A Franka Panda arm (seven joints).
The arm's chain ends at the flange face. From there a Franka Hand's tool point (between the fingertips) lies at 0.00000 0.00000 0.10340 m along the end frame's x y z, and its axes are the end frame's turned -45 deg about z.
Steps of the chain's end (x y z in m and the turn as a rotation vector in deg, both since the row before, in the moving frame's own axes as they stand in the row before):
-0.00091 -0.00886 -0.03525 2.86 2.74 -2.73
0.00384 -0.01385 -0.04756 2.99 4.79 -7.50
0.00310 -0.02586 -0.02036 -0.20 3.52 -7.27
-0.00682 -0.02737 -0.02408 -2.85 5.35 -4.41
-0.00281 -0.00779 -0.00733 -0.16 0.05 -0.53
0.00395 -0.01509 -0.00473 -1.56 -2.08 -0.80
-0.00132 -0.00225 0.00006 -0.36 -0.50 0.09
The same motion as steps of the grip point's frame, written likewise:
0.01276 -0.00723 -0.03550 0.08 3.96 -2.73
0.02254 -0.00544 -0.04806 -1.27 5.50 -7.50
0.02500 -0.01163 -0.02056 -2.63 2.35 -7.27
0.01811 -0.01386 -0.02466 -5.80 1.77 -4.41
0.00338 -0.00723 -0.00733 -0.15 -0.08 -0.53
0.00882 -0.00851 -0.00484 0.37 -2.57 -0.80
-0.00044 -0.00270 0.00005 0.10 -0.61 0.09

